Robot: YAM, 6 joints.
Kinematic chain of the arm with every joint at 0, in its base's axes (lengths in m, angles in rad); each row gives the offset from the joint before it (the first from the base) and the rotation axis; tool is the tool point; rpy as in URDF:
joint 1: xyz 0 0 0.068 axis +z
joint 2: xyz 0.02 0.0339 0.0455 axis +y
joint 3: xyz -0.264 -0.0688 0 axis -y
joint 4: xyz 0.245 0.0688 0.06 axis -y
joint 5: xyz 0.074 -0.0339 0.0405 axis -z
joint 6: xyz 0.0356 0 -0.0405 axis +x
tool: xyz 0 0 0 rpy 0 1.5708 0
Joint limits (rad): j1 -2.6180..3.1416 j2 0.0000..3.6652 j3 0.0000..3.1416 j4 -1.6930..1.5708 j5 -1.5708..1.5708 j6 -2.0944..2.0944
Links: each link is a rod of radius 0.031 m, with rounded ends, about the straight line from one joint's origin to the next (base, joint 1, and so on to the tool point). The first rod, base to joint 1, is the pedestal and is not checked.
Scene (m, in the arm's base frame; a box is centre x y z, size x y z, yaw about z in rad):
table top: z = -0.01
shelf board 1: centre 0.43 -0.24 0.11 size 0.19 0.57 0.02 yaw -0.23
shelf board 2: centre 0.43 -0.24 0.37 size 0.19 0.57 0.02 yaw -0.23
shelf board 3: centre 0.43 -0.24 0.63 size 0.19 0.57 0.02 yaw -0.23
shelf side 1: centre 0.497 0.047 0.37 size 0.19 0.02 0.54 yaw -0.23
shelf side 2: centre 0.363 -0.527 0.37 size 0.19 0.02 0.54 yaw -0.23
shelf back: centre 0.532 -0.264 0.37 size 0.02 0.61 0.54 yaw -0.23
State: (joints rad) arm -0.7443 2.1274 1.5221 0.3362 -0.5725 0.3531
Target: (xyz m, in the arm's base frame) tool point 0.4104 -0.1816 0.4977
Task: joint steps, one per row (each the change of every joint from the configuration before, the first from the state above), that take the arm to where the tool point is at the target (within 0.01 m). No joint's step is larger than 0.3 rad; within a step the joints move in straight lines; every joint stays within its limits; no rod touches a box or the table.
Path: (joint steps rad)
1: -0.1130 -0.2395 -0.2734 -0.0902 -0.0235 0.0000
2: -0.1130 -0.2395 -0.2734 -0.0901 -0.0235 0.0000
3: 0.1916 -0.1525 0.2415 0.0598 0.0067 0.0000
4: 0.1916 -0.1524 0.2416 0.0599 0.0066 0.0000
5: 0.0435 0.2078 0.2054 0.0553 0.0269 0.0000
6: 0.0436 0.2079 0.2054 0.0554 0.0269 0.0000
7: 0.0436 0.2079 0.2054 0.0553 0.0269 0.0000

